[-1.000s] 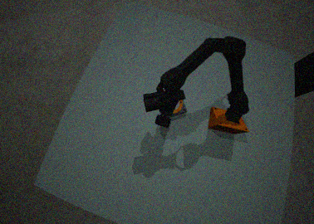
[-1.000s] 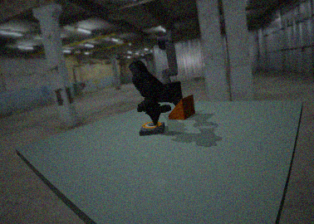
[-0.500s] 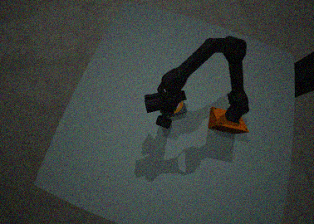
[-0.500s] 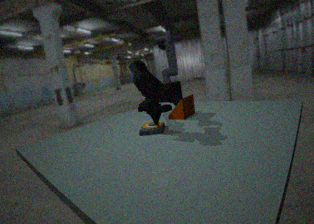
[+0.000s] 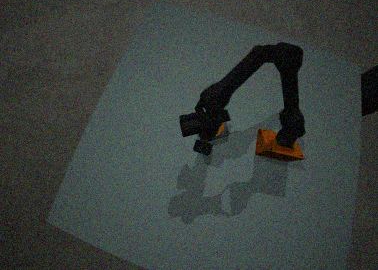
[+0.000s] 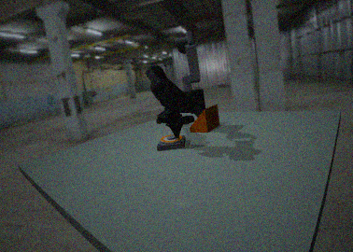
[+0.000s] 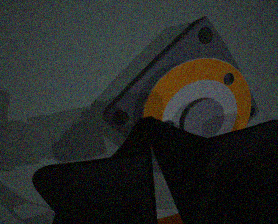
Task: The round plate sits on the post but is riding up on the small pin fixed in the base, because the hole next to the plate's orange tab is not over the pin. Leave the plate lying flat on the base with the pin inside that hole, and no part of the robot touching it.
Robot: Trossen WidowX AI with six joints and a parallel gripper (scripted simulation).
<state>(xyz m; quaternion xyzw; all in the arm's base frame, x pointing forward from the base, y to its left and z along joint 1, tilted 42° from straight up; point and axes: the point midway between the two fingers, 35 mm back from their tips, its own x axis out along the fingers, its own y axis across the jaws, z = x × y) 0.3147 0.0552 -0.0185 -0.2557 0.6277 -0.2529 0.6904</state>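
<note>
My gripper tip is now 1 cm past the grey square base, 5 cm to the left of it and 2 cm above it.
</note>
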